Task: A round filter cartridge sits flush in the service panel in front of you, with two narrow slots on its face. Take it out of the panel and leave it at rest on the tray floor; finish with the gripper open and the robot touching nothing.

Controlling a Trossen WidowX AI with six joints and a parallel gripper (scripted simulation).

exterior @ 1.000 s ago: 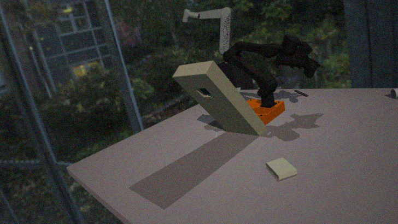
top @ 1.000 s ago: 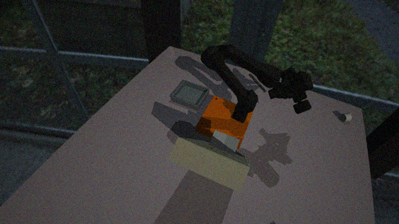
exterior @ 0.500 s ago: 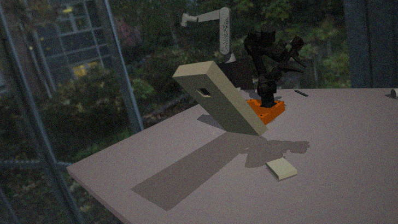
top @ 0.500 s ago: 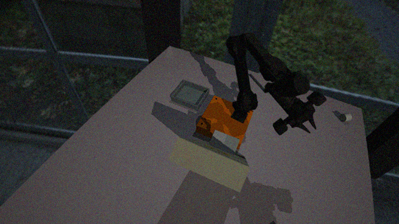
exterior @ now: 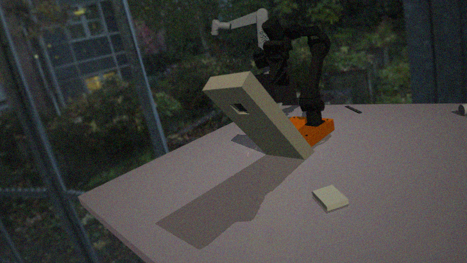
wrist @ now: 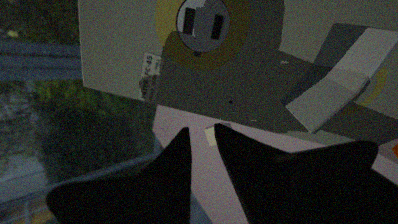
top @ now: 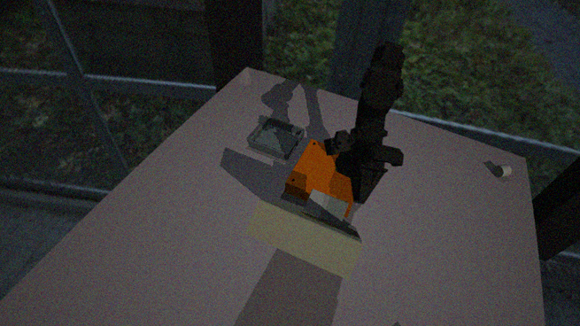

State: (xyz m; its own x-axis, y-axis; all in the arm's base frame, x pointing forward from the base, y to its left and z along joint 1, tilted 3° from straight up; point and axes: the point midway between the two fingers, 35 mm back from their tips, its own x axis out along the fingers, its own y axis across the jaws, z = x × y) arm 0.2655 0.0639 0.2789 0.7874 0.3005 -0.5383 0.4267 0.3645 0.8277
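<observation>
The round filter cartridge is 8 cm ahead of my gripper tip, 6 cm to the right of it and 3 cm below it. From my gripper tip the other things lie so: tray: 33 cm behind, 37 cm to the right, 29 cm below.
</observation>
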